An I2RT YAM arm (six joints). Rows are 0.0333 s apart.
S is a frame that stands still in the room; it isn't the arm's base.
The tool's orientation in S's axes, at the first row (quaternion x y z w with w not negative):
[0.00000, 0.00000, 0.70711, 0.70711]
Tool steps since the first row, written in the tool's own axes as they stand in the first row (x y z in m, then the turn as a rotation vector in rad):
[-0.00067, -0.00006, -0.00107, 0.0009, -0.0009, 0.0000]
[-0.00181, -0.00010, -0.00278, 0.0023, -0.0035, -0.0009]
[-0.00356, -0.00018, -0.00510, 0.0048, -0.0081, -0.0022]
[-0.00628, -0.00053, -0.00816, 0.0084, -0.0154, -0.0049]
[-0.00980, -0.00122, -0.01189, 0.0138, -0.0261, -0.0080]
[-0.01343, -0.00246, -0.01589, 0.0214, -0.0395, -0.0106]
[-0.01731, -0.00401, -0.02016, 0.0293, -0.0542, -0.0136]
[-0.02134, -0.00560, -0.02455, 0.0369, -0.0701, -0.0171]
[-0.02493, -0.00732, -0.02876, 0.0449, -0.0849, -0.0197]
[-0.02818, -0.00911, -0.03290, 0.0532, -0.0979, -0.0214]
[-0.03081, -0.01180, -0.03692, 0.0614, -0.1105, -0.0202]
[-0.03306, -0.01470, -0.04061, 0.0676, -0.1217, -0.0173]
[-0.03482, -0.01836, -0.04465, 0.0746, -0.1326, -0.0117]
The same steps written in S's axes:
[0.00006, -0.00067, -0.00107, 0.0009, 0.0009, 0.0000]
[0.00010, -0.00181, -0.00278, 0.0035, 0.0023, -0.0009]
[0.00018, -0.00356, -0.00510, 0.0081, 0.0048, -0.0022]
[0.00053, -0.00628, -0.00816, 0.0154, 0.0084, -0.0049]
[0.00122, -0.00980, -0.01189, 0.0261, 0.0138, -0.0080]
[0.00246, -0.01343, -0.01589, 0.0395, 0.0214, -0.0106]
[0.00401, -0.01731, -0.02016, 0.0542, 0.0293, -0.0136]
[0.00560, -0.02134, -0.02455, 0.0701, 0.0369, -0.0171]
[0.00732, -0.02493, -0.02876, 0.0849, 0.0449, -0.0197]
[0.00911, -0.02818, -0.03290, 0.0979, 0.0532, -0.0214]
[0.01180, -0.03081, -0.03692, 0.1105, 0.0614, -0.0202]
[0.01470, -0.03306, -0.04061, 0.1217, 0.0676, -0.0173]
[0.01836, -0.03482, -0.04465, 0.1326, 0.0746, -0.0117]

